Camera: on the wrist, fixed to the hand. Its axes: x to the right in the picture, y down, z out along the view.
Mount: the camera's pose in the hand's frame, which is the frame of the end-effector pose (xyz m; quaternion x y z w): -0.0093 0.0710 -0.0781 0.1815 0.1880 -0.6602 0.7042
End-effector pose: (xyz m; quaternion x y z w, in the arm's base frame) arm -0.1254 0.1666 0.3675 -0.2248 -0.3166 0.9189 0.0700
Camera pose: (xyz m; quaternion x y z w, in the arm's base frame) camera -0.0804 0.1510 0.2728 -0.1093 -0.1914 0.6160 0.7562
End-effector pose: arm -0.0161 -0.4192 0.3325 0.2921 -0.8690 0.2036 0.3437
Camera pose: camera -0.0192 -0.3195 0.3681 0.8035 -0.3175 0.1291 0.4868
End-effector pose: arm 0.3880 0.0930 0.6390 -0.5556 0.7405 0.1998 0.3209
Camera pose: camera 0.3023 0.0700 0.6970 -0.8595 0.2512 -0.3100 0.3195
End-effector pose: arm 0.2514 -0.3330 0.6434 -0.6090 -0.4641 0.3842 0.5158
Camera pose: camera 0.3348 -0.3658 0.5869 -0.1011 -0.5622 -0.1002 0.8147
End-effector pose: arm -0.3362 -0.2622 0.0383 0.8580 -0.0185 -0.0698 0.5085
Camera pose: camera -0.3318 -0.2275 0.1383 0.7218 0.6364 -0.2202 0.1598
